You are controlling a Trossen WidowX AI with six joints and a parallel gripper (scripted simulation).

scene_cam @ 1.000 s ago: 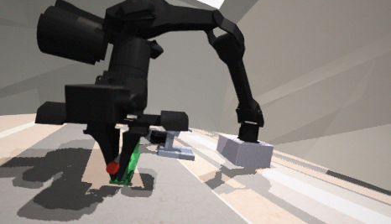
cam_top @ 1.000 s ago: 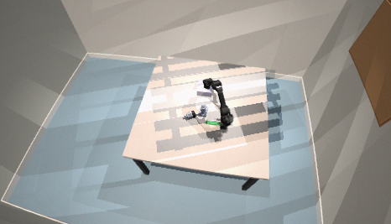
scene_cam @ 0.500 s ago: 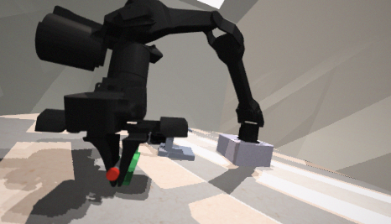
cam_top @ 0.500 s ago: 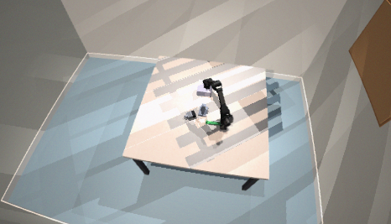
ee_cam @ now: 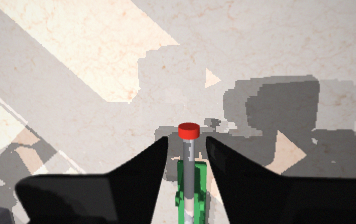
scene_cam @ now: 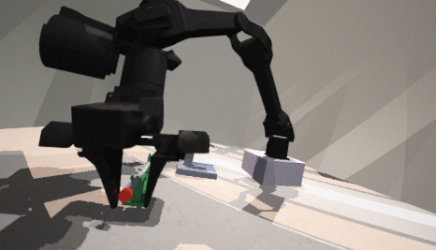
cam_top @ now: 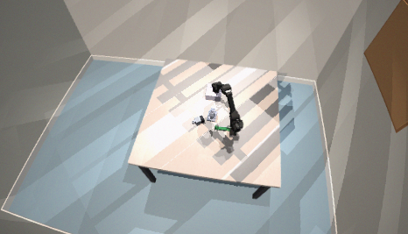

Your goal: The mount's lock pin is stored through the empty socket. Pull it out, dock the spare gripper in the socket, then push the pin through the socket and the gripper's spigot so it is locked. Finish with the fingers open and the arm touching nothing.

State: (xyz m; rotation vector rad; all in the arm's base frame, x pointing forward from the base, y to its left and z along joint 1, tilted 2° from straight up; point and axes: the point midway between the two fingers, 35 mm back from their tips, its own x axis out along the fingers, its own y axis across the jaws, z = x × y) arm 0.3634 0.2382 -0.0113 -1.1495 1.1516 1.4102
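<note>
Right now the green rack is 100 mm to the right of my gripper tip and 20 mm ahead of it. Round my gripper tip: spare gripper: 340 mm to the right; mount: 220 mm to the right, 90 mm behind, 30 mm above.
</note>
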